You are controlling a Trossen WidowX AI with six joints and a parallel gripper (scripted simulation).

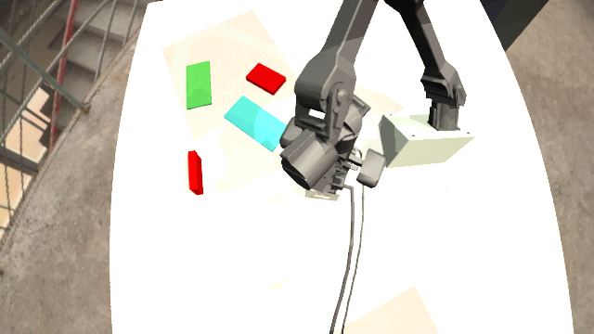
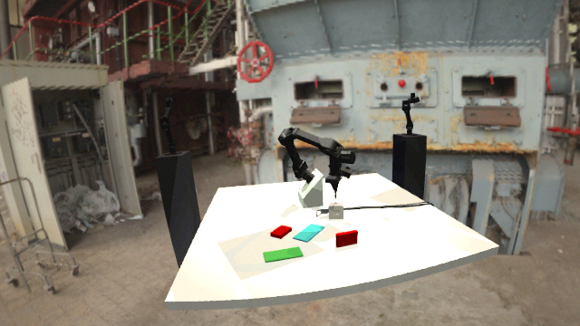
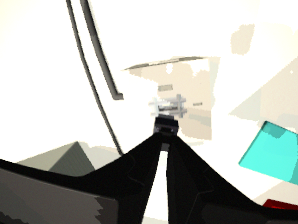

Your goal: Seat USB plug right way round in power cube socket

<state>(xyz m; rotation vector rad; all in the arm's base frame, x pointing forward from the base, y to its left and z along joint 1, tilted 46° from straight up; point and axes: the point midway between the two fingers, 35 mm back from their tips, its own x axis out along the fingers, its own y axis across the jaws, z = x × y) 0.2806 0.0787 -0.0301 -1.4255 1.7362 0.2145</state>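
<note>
Right now my gripper tip is 20 mm above the dark USB plug. The rest, counted from my gripper tip: green flat block: 320 mm ahead, 310 mm to the right, 130 mm below; then cyan plate: 150 mm ahead, 170 mm to the right, 130 mm below.
</note>
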